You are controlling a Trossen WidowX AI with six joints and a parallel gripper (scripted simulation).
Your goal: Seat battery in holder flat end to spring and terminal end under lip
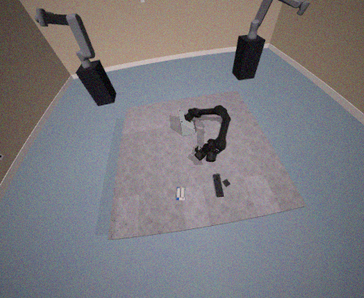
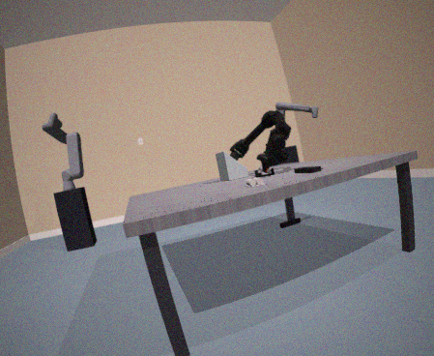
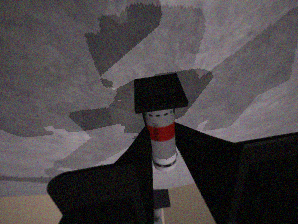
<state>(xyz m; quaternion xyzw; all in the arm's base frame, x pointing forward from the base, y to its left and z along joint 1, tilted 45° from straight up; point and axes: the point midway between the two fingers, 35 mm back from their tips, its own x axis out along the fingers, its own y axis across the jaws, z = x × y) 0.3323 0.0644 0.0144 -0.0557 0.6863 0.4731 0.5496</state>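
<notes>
Now: the battery 1 cm above my gripper tip. The rest, counted from my gripper tip: small black block: 29 cm ahead, 11 cm to the left, 2 cm below; black bar: 30 cm ahead, 5 cm to the left, 1 cm below.
</notes>
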